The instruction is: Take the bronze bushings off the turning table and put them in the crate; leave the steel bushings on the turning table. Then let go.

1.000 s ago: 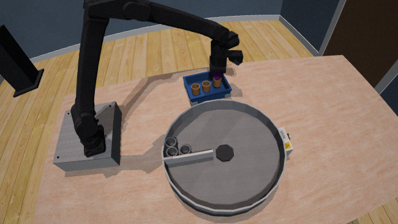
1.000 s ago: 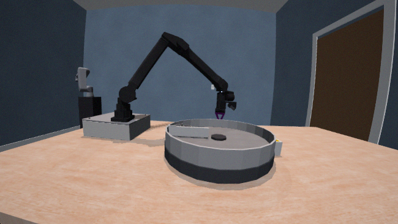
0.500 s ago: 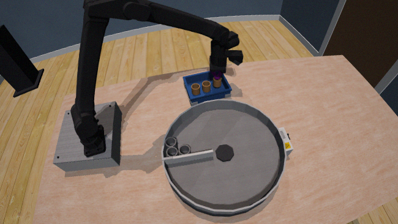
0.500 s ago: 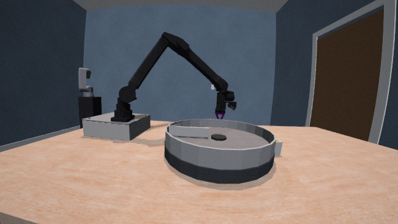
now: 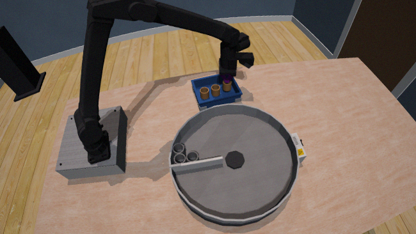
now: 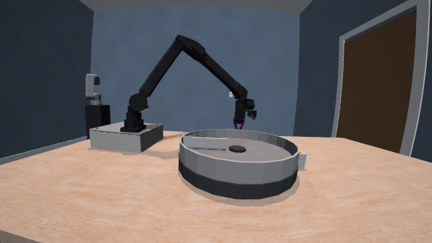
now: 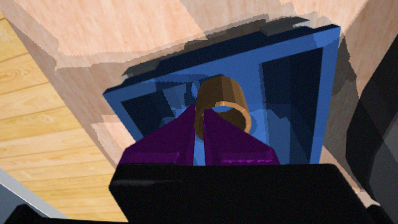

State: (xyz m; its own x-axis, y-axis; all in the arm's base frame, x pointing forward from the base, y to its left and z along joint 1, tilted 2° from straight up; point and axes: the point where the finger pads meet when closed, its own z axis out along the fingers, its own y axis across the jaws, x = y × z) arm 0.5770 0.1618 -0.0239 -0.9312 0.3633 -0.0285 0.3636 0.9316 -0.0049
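Now: the blue crate 60 mm behind my hand, 10 mm to the right of it and 30 mm below it. Round my hand: turning table: 130 mm behind, 360 mm to the right.
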